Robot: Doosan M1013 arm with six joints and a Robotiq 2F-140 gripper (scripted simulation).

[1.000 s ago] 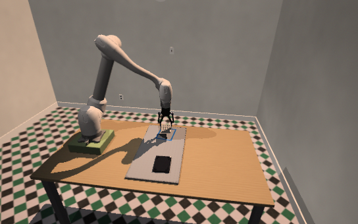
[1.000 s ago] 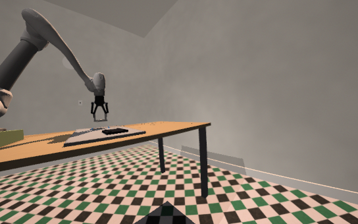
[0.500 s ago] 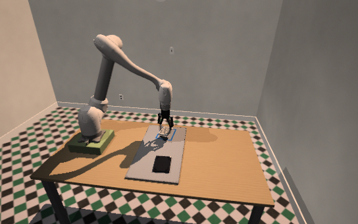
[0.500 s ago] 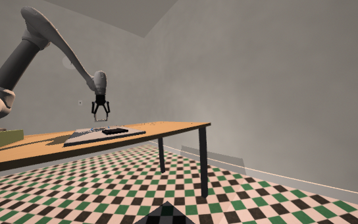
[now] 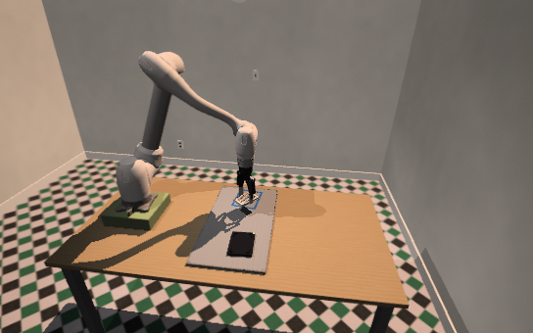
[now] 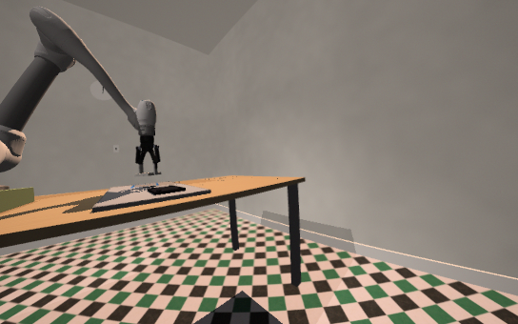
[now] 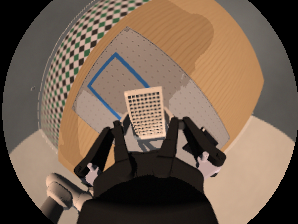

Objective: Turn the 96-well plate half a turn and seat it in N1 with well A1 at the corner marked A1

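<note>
The black plate nest N1 is 1 cm behind my hand, 30 cm to the right of it and 9 cm below it. Also, from my hand: white 96-well plate (2 cm below).
</note>
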